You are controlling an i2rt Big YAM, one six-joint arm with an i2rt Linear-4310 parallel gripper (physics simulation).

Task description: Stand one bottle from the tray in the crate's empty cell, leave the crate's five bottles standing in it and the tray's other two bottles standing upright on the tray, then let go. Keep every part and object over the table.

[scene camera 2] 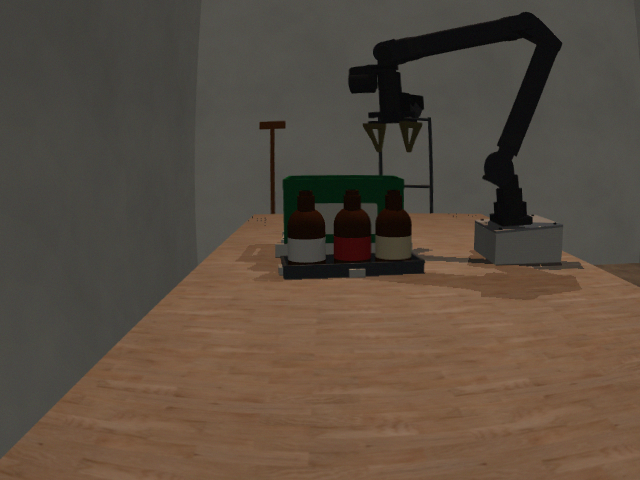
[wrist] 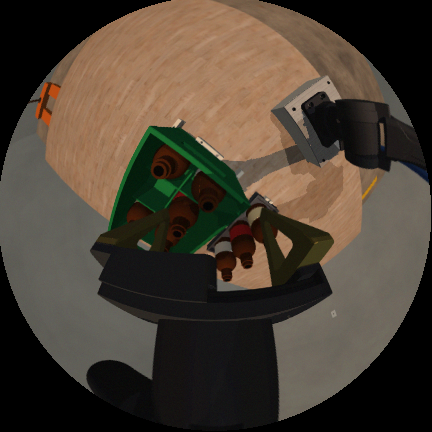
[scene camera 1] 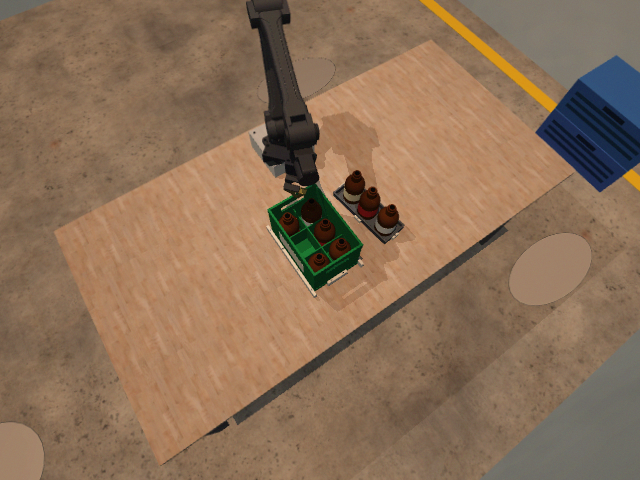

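Pixels of known places: gripper, between the fingertips: (scene camera 2: 393, 152) (wrist: 214, 212); arm's base, origin of its link: (scene camera 2: 510, 221) (wrist: 322, 118) (scene camera 1: 280, 142).
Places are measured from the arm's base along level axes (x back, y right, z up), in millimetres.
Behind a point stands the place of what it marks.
Note:
The green crate (scene camera 1: 345, 266) @[z -22, x -544, y 72 mm] (scene camera 2: 343, 183) @[z 83, x -408, y 17 mm] (wrist: 133, 175) @[z 64, x -369, y 197 mm] holds five upright brown bottles. Its empty cell (scene camera 1: 307, 244) @[z -74, x -388, y 125 mm] (wrist: 165, 187) @[z -73, x -430, y 136 mm] is the middle one of the left row in scene camera 1. The dark tray (scene camera 1: 339, 194) @[z -76, x -277, y -90 mm] (scene camera 2: 320, 270) @[z -67, x -454, y -201 mm] stands beside the crate. On it three brown bottles stand upright in a row: cream-labelled (scene camera 1: 354, 183) @[z 41, x -321, y -115 mm] (scene camera 2: 393, 227) @[z 9, x -314, y -166 mm] (wrist: 260, 229) @[z 29, x -310, y -99 mm], red-labelled (scene camera 1: 369, 200) @[z 39, x -405, y -120 mm] (scene camera 2: 352, 227) @[z 10, x -393, y -174 mm] (wrist: 243, 245) @[z 30, x -376, y -111 mm] and white-labelled (scene camera 1: 387, 217) @[z 40, x -492, y -132 mm] (scene camera 2: 306, 227) @[z 12, x -480, y -188 mm] (wrist: 226, 260) @[z 27, x -458, y -129 mm]. My gripper (scene camera 1: 299, 191) @[z 156, x -286, y 84 mm] (scene camera 2: 393, 150) @[z 156, x -286, y 84 mm] (wrist: 214, 212) @[z 156, x -286, y 84 mm] is open and empty, pointing down, well above the bottle tops, near the crate's arm-side end.
The arm's grey base block (scene camera 2: 516, 245) @[z -39, x -20, y -106 mm] (wrist: 300, 130) @[z -9, x -77, y 11 mm] stands at the table's edge. Pale strips (scene camera 1: 289, 260) @[z -54, x -412, y 215 mm] lie along the crate's foot. A blue box (scene camera 1: 589, 124) is beyond the table (scene camera 1: 206, 310) @[z -81, x -406, y 539 mm]. An orange post (scene camera 2: 272, 170) stands behind the table.

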